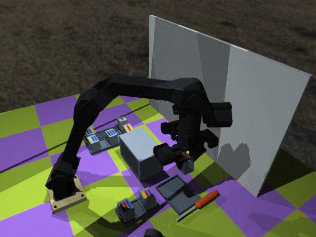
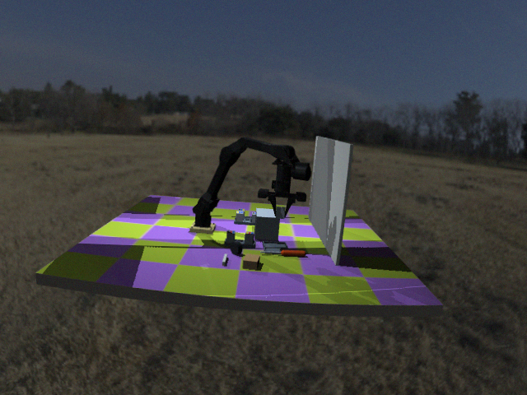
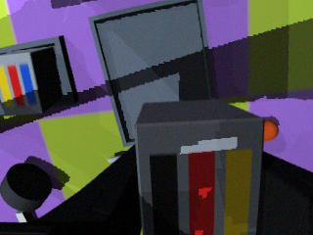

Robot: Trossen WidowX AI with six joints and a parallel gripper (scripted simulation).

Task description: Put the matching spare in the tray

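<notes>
My gripper tip is 1 cm past the flat dark tray and 13 cm above it. Also, from my gripper tip: rack 15 cm behind, 1 cm to the left, 13 cm below; grey mounted unit 6 cm behind, 20 cm to the left, 9 cm below; brown box 9 cm behind, 20 cm to the right, 12 cm below.
</notes>
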